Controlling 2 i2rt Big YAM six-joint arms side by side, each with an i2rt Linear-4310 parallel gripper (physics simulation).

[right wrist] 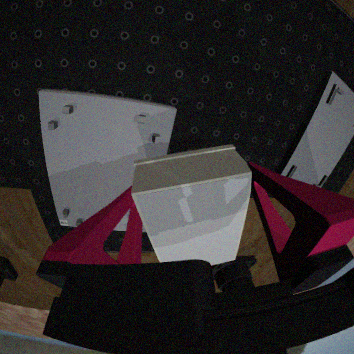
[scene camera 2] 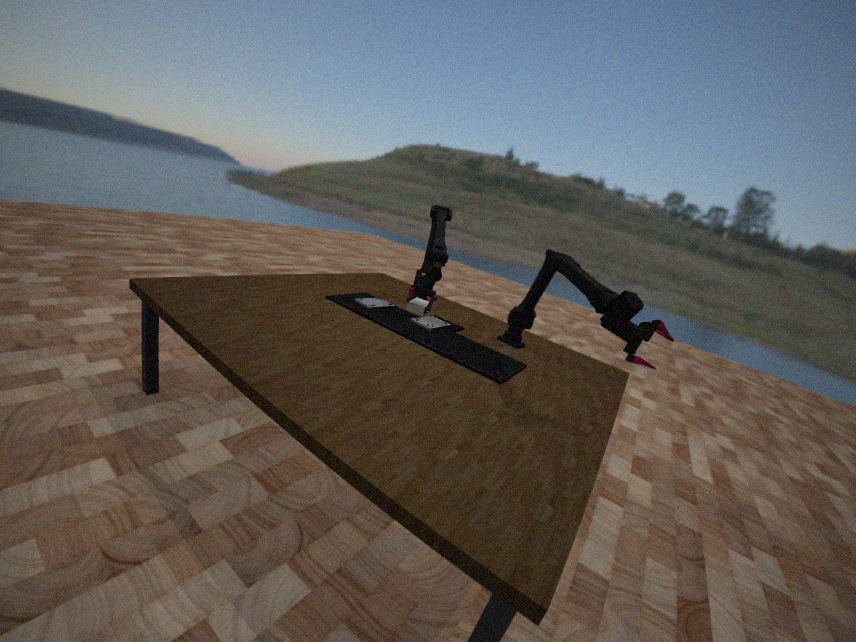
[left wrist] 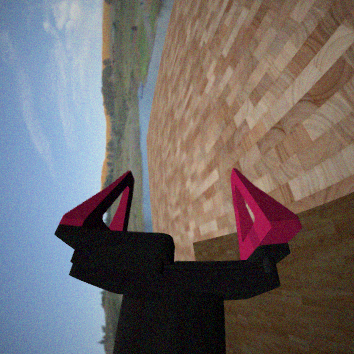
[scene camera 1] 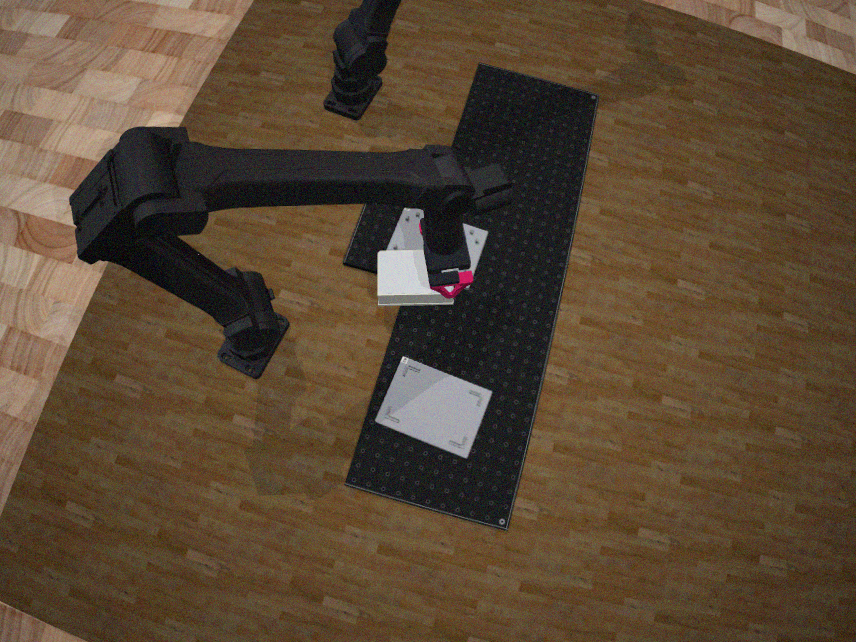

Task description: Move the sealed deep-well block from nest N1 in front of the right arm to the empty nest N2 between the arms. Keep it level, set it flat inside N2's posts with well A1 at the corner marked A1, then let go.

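Frame: origin at the left arm's base, x ahead, y left, z up, level; metres.
Seen in the pictures: left gripper, fingertip midpoint: (scene camera 2: 664, 355) (left wrist: 180, 173); right gripper, fingertip midpoint: (right wrist: 191, 179) (scene camera 2: 416, 306) (scene camera 1: 446, 275); left arm's base at its link origin: (scene camera 2: 510, 342) (scene camera 1: 353, 95); right arm's base at its link origin: (right wrist: 228, 265) (scene camera 1: 254, 340).
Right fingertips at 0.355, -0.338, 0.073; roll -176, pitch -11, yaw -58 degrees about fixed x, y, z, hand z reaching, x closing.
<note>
Offsets run from my right fingertips to a thing's top centre, as dx, dy, dz. "*": to the spot under its first point. Level surfaces: height alone.
The white sealed block @[-0.047, -0.022, +0.018] (scene camera 1: 403, 272) (scene camera 2: 418, 304) (right wrist: 195, 215) hangs above the board, held across its width by my right gripper (scene camera 1: 439, 262) (scene camera 2: 421, 298) (right wrist: 191, 179), which is shut on it. It looks roughly level. In scene camera 1 it overlaps the edge of nest N2 @[-0.046, +0.070, -0.038] (scene camera 1: 475, 243) (scene camera 2: 430, 322) (right wrist: 100, 145) and is turned relative to it. N2's plate shows posts and, in the right wrist view, a small corner label @[* -0.126, +0.117, -0.048] (right wrist: 63, 222). Nest N1 @[+0.070, -0.203, -0.042] (scene camera 1: 435, 407) (scene camera 2: 373, 302) (right wrist: 320, 135) holds no block. My left gripper (scene camera 2: 662, 353) (left wrist: 180, 173) is open and empty, far from the nests. The block's well marks cannot be made out.
The black perforated board @[dz -0.060] (scene camera 1: 532, 172) (scene camera 2: 477, 355) (right wrist: 215, 30) lies on the brown wooden table @[dz -0.073] (scene camera 1: 656, 414) (scene camera 2: 331, 386) and carries both nests. The left arm's base (scene camera 1: 352, 96) (scene camera 2: 511, 338) stands beyond N2. The left gripper hangs past the table's edge in scene camera 2.
</note>
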